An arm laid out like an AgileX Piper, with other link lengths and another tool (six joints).
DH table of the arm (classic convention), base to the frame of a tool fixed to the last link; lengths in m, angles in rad. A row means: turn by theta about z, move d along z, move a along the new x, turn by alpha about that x. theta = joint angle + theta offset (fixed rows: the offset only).
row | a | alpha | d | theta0
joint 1 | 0 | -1.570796 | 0.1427 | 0
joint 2 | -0.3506 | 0 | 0 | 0.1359
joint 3 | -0.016 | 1.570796 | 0 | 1.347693
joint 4 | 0 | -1.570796 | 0.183 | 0
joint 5 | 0 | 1.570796 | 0 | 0
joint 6 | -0.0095 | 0.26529 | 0.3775 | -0.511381
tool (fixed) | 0 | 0 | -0.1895 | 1.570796
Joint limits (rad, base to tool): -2.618..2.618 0..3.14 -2.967..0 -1.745..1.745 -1.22..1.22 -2.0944..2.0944
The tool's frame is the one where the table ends.
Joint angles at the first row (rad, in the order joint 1, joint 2, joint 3, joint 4, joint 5, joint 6):
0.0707 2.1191 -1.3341 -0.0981 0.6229 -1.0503
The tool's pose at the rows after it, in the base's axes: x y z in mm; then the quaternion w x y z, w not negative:
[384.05 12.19 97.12 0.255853 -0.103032 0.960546 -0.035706]
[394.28 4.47 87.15 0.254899 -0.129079 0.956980 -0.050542]
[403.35 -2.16 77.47 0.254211 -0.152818 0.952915 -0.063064]
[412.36 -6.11 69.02 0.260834 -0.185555 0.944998 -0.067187]
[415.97 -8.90 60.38 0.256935 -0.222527 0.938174 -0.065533]
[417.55 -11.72 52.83 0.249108 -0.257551 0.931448 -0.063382]
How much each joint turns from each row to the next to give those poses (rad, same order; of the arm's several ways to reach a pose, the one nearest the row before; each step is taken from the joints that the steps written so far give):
0.0000 0.0454 -0.0381 -0.0589 -0.0085 -0.0184
0.0000 0.0395 -0.0306 -0.0548 -0.0080 -0.0066
0.0000 0.0361 -0.0247 -0.0491 -0.0116 -0.0058
0.0000 0.0260 -0.0079 -0.0277 -0.0374 -0.0394
0.0000 0.0230 -0.0007 -0.0039 -0.0228 -0.0690
0.0000 0.0198 0.0000 -0.0004 -0.0124 -0.0695

